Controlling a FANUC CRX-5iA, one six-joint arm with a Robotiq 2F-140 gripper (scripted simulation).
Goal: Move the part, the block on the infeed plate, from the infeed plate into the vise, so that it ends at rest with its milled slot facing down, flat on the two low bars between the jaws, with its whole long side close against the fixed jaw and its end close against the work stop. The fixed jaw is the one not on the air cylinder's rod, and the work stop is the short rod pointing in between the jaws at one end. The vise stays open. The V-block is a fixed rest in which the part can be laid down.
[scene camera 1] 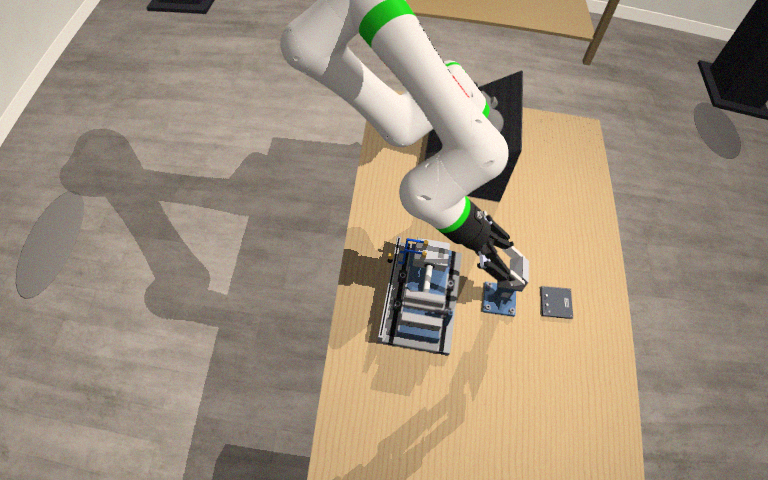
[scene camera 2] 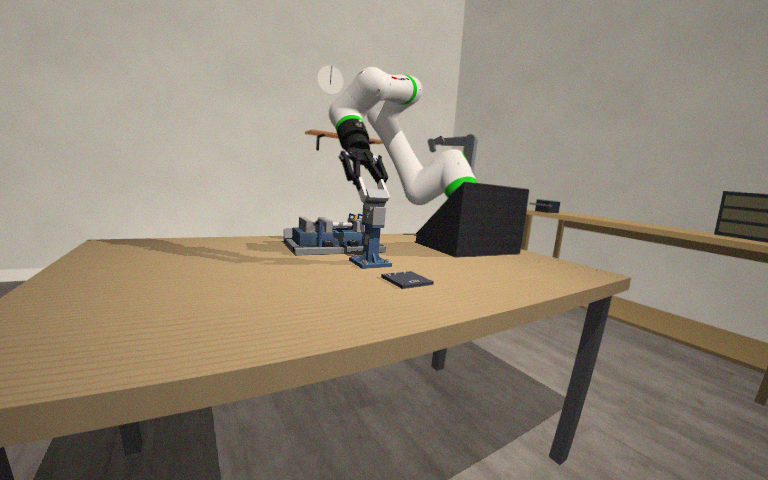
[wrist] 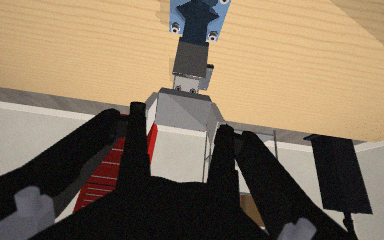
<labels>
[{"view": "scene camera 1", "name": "my gripper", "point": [519, 271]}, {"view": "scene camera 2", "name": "my gripper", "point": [375, 199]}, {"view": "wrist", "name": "my gripper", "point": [183, 108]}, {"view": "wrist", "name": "part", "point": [175, 108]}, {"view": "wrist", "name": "V-block post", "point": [195, 27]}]
</labels>
